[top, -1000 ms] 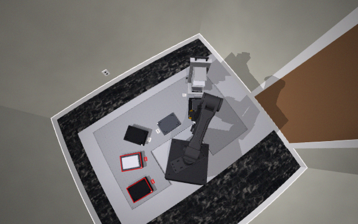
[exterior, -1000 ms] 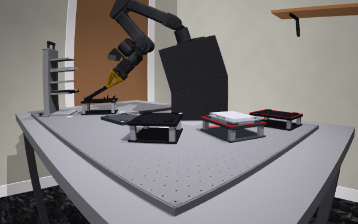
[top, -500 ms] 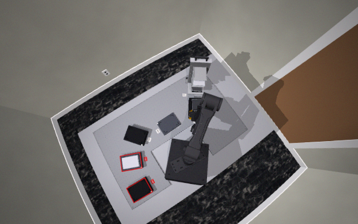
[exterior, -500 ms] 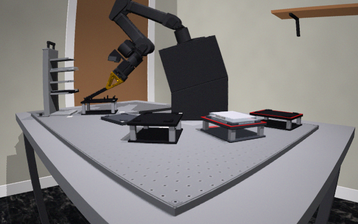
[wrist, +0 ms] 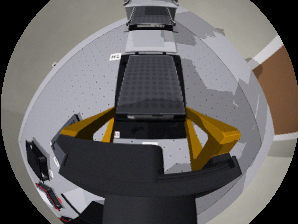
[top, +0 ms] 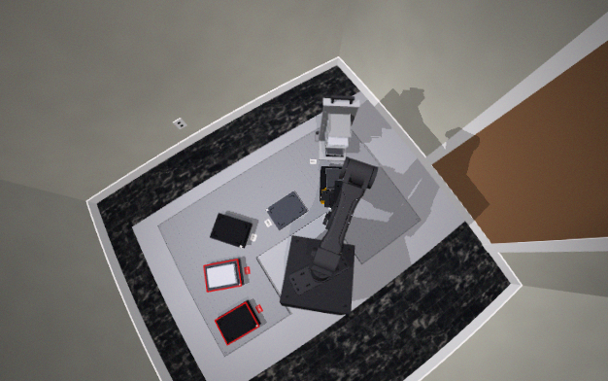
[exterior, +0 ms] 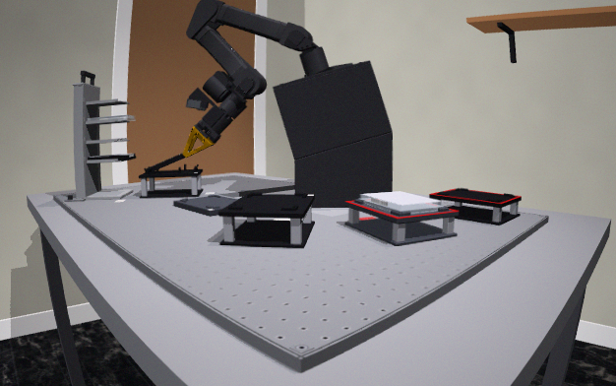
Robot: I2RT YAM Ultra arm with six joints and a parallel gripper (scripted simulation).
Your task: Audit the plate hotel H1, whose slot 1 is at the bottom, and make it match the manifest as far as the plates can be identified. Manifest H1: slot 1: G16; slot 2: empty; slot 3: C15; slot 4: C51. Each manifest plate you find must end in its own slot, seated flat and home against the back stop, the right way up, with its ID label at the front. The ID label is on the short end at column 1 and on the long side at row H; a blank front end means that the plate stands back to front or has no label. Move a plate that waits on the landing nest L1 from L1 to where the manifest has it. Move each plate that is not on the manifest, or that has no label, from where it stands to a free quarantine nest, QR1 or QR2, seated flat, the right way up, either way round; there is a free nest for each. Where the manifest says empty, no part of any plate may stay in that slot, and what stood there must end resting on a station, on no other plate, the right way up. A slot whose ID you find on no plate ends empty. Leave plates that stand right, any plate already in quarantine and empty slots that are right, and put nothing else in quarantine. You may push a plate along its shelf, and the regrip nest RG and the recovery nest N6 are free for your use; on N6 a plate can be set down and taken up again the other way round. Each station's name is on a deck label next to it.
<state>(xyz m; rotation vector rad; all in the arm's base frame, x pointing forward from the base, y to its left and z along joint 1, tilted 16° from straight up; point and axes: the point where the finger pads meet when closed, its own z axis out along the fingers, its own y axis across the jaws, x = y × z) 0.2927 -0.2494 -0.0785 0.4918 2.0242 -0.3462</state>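
Right now the pinned nest is 40 mm ahead of my hand, 20 mm to the right of it and 50 mm below it. Also, from my hand: hotel foot (220 mm ahead, 120 mm to the right, 100 mm below); then H1 deck label (200 mm ahead, 110 mm below); then grey plate hotel H1 (270 mm ahead, 150 mm to the right, 50 mm above).
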